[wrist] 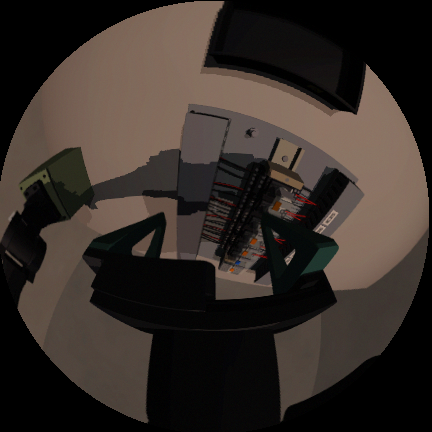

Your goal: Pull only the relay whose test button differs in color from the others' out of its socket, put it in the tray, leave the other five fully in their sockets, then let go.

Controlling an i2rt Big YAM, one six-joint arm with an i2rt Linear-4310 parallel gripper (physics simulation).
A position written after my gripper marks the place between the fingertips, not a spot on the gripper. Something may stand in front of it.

I see my gripper [212,217] and a grey panel [315,167].
